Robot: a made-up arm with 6 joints. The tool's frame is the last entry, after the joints. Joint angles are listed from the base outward. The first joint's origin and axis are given. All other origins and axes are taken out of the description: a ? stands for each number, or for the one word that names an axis. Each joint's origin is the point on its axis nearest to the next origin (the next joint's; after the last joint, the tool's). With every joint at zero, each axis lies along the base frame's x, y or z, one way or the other. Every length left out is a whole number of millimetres.
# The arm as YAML. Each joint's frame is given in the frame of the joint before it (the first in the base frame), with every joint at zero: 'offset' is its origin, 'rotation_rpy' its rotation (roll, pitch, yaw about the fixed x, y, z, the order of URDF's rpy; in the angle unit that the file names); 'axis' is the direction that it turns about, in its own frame. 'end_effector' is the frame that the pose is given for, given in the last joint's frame.
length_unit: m
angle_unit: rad
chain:
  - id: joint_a
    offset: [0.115, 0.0, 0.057]
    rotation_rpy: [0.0, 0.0, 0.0]
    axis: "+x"
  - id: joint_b
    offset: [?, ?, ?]
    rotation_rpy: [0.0, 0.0, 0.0]
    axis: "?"
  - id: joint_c
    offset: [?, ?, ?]
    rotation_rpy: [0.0, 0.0, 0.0]
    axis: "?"
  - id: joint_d
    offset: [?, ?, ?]
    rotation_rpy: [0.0, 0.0, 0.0]
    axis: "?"
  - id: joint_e
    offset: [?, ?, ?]
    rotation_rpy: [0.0, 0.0, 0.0]
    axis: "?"
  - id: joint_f
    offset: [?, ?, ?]
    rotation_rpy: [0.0, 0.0, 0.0]
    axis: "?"
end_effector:
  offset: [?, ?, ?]
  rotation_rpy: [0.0, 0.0, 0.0]
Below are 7 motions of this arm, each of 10 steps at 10 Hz.
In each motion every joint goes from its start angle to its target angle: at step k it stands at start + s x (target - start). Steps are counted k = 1, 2, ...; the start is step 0. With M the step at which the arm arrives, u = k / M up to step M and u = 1 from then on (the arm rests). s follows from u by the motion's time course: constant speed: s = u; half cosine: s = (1 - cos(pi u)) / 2; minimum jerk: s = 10 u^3 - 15 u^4 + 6 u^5.
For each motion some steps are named. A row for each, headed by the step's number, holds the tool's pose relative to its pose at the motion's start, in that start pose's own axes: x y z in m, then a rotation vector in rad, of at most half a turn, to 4 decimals.
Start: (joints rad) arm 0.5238 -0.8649 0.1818 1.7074 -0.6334 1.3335
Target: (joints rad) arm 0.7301 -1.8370 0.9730 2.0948 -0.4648 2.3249
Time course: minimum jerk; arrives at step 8
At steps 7, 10:
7: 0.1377 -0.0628 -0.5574 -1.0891 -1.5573 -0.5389
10: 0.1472 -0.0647 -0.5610 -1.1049 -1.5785 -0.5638

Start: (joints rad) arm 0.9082 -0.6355 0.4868 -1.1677 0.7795 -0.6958
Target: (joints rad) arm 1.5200 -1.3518 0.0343 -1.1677 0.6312 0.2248
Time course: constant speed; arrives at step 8
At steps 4, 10:
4: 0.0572 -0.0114 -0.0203 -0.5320 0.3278 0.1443
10: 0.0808 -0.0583 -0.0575 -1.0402 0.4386 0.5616

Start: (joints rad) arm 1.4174 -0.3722 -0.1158 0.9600 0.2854 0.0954
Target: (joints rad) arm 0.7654 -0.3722 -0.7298 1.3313 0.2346 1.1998
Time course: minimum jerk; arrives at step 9
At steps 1, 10:
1: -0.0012 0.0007 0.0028 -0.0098 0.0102 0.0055
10: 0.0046 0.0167 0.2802 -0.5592 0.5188 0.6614

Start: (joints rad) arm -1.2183 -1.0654 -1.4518 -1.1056 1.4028 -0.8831
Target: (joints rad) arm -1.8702 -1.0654 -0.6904 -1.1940 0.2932 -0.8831
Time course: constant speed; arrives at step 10
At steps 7, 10:
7: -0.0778 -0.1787 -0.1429 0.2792 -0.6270 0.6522
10: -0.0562 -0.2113 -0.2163 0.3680 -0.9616 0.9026

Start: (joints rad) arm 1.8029 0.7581 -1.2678 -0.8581 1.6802 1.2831
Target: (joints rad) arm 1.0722 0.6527 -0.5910 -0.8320 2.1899 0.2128
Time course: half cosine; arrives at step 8
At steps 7, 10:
7: -0.0545 -0.0522 -0.0591 1.1187 -0.8774 0.0606
10: -0.0565 -0.0513 -0.0649 1.1511 -0.9120 0.0724

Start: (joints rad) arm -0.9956 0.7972 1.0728 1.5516 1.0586 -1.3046
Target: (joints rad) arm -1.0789 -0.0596 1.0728 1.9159 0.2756 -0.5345
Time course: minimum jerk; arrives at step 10
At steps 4, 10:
4: -0.0140 -0.1034 -0.0326 -0.4679 -0.0534 0.4958
10: 0.1434 -0.3188 0.0133 -1.2692 -0.4267 1.6182

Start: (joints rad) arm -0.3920 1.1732 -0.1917 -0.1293 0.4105 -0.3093
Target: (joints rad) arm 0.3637 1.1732 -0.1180 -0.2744 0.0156 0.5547
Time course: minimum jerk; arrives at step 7
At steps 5, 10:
5: 0.0108 0.0440 0.0188 -0.5815 0.2388 -0.0305
10: 0.0132 0.0485 0.0196 -0.6874 0.2854 -0.0245

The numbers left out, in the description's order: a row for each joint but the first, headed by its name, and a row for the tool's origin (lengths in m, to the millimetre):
joint_b: xyz 0.0 -0.018 0.136, axis -z
joint_c: xyz -0.068 -0.124 0.0, axis -y
joint_d: xyz -0.104 0.0 -0.167, axis +z
joint_e: xyz 0.08 0.056 0.0, axis +y
joint_f: xyz -0.216 0.0 0.004, axis -x
tool: xyz 0.0 0.078 0.066

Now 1 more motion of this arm.
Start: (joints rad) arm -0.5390 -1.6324 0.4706 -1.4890 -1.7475 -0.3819
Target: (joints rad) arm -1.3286 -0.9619 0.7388 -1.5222 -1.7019 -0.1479
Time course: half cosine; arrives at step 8
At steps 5, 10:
5: 0.0625 -0.1129 -0.0285 -0.4447 -0.1215 0.4939
10: 0.1143 -0.1509 -0.0580 -0.5572 -0.2814 0.7114

